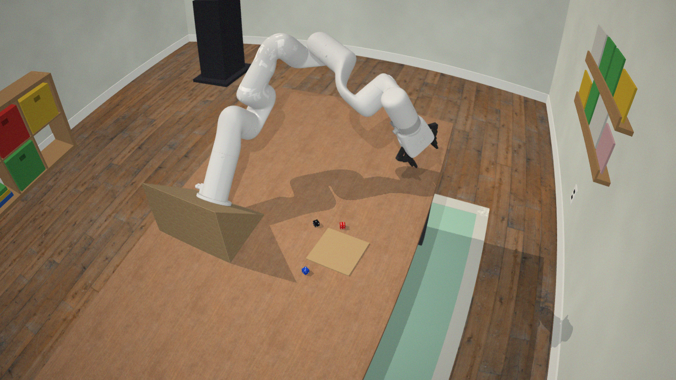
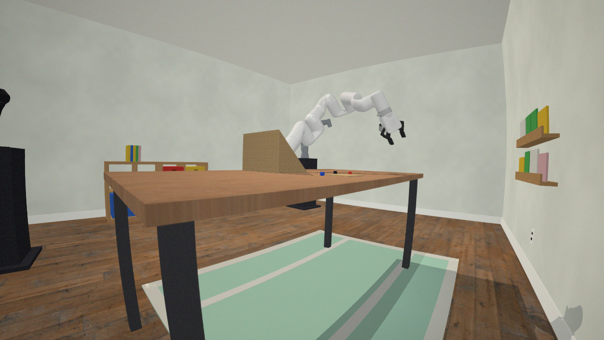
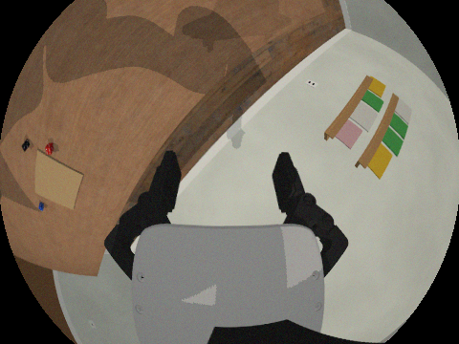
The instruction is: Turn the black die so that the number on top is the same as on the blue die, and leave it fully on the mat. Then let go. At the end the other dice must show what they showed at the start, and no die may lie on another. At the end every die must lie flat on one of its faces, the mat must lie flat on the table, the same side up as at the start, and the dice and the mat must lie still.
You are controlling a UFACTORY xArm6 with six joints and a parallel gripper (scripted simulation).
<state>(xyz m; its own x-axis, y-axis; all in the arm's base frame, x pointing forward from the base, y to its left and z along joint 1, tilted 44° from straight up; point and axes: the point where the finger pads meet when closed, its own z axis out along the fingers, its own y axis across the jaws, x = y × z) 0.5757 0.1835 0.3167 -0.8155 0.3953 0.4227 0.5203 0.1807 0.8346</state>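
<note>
My hand is 20 cm past the blue die, 42 cm to the left of it and 19 cm above it. The rest, counted from my hand: tan mat: 15 cm behind, 31 cm to the right, 20 cm below; black die: 26 cm behind, 24 cm to the right, 19 cm below; red die: 18 cm behind, 21 cm to the right, 19 cm below.
</note>
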